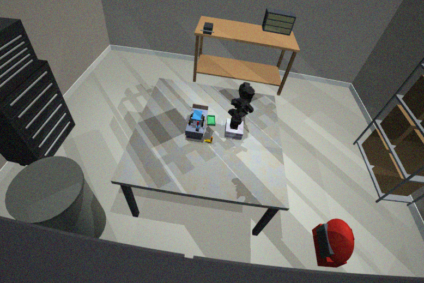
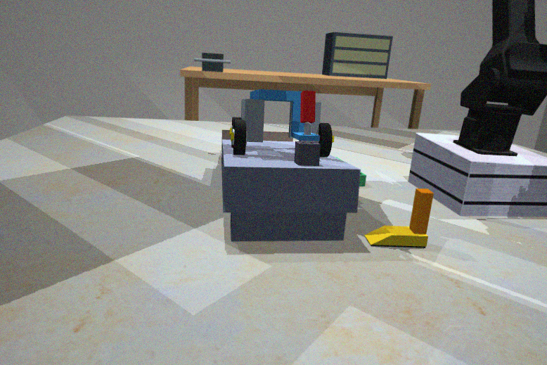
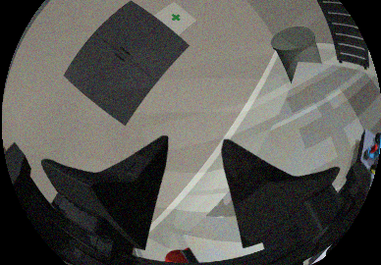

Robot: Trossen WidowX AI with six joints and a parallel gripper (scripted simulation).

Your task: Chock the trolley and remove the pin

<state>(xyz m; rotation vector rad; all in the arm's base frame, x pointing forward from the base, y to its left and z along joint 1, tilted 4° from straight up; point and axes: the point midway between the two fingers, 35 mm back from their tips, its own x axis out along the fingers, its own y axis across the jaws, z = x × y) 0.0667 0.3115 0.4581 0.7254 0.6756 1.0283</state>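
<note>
Right now my gripper tip is 500 mm above the yellow chock, 230 mm to the left of it and 140 mm short of it. From my gripper tip the other things lie so: trolley: 410 mm below, 370 mm to the right, 260 mm ahead; green tray: 520 mm below, 480 mm to the right, 140 mm ahead; red-headed stop pin: 390 mm below, 280 mm to the right, 240 mm ahead.
</note>
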